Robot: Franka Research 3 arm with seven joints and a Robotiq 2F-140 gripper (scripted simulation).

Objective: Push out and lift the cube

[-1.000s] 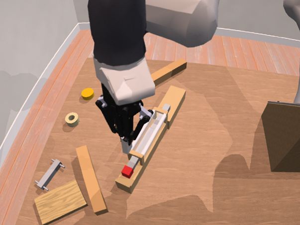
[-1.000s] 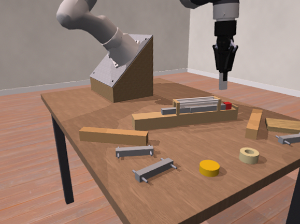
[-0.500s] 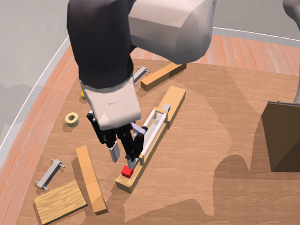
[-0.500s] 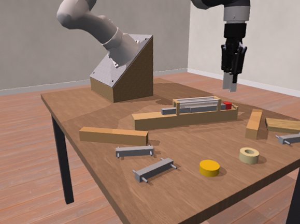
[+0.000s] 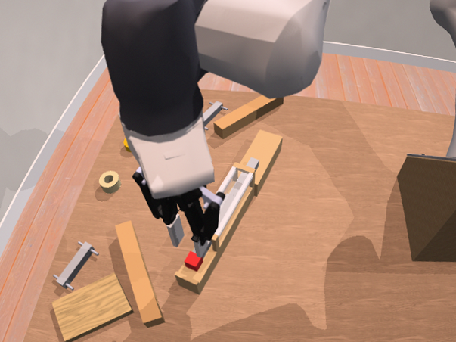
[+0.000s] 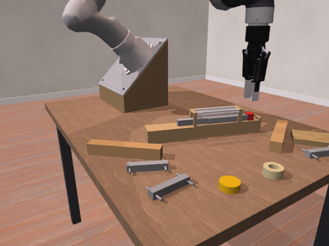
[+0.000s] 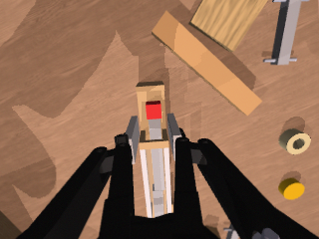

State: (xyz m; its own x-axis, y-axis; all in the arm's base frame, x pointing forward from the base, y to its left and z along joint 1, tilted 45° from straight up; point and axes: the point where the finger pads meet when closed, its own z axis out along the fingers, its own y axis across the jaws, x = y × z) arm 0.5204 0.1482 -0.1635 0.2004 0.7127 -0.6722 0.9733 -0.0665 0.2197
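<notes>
The red cube lies 100 mm below my hand. From my hand the other things lie so: wooden channel base: 30 mm behind, 130 mm to the right, 100 mm below; then wooden plate: 180 mm ahead, 140 mm to the left, 140 mm below; then grey rod: 20 mm behind, 80 mm to the right, 100 mm below.
</notes>
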